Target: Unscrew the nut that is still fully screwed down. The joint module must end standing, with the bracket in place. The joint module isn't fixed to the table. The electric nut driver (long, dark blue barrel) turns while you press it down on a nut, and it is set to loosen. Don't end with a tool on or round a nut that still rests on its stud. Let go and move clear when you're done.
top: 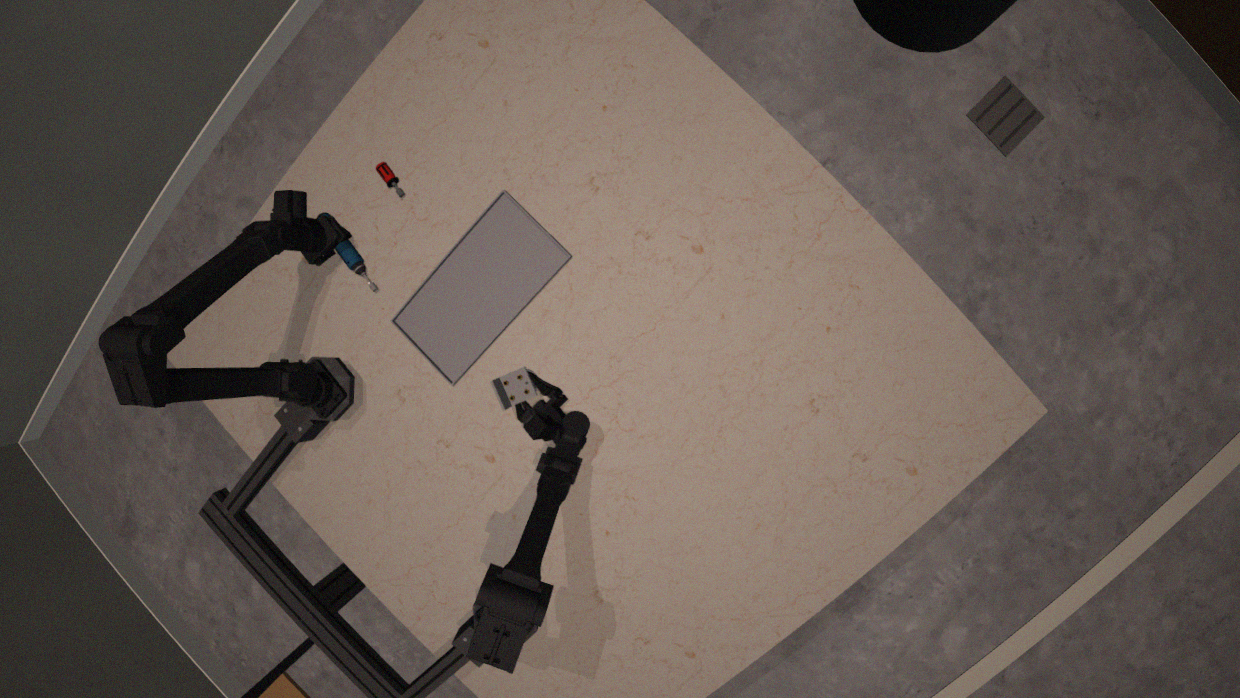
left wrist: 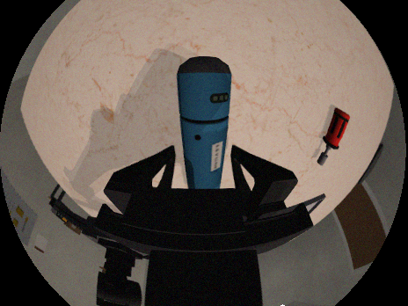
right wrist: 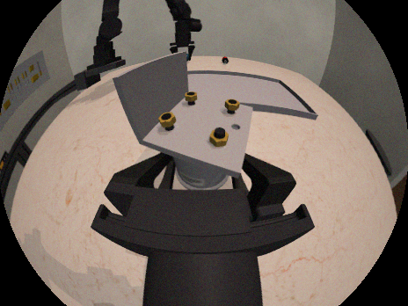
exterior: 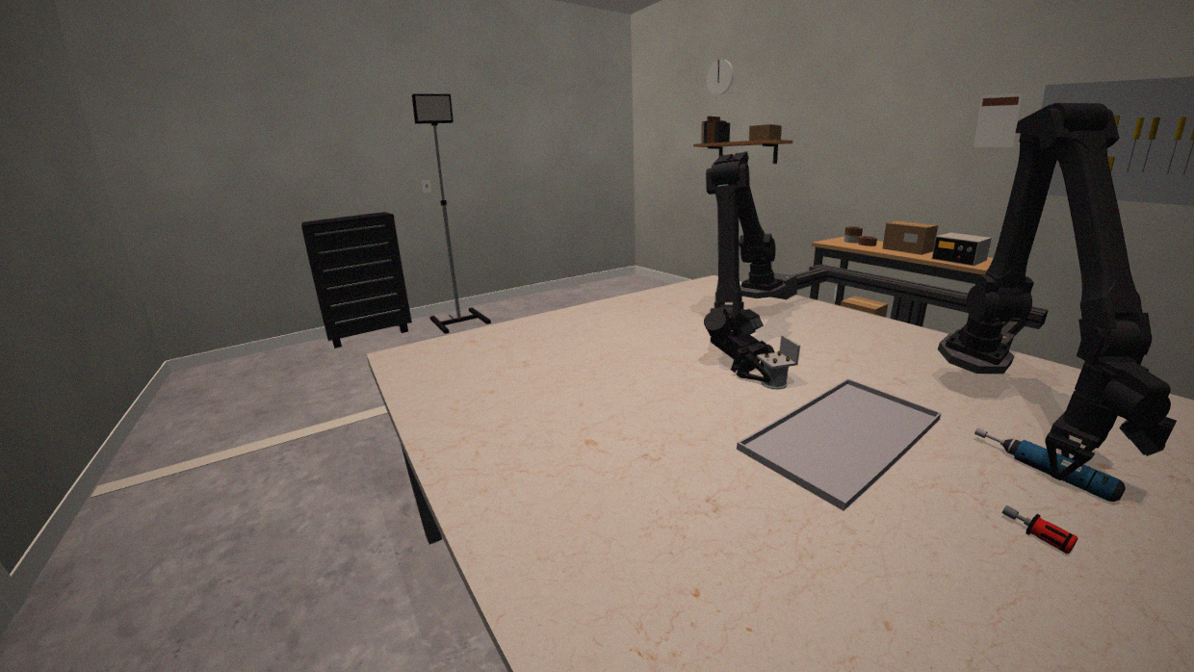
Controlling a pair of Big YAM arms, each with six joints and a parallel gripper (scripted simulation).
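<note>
The joint module lies 1 cm above my right hand. From my right hand the other things lie so: flat grey tray (5 cm ahead, 24 cm to the left, 2 cm below); red-handled screwdriver (5 cm ahead, 58 cm to the left, 1 cm below); grey bracket (5 cm above).
</note>
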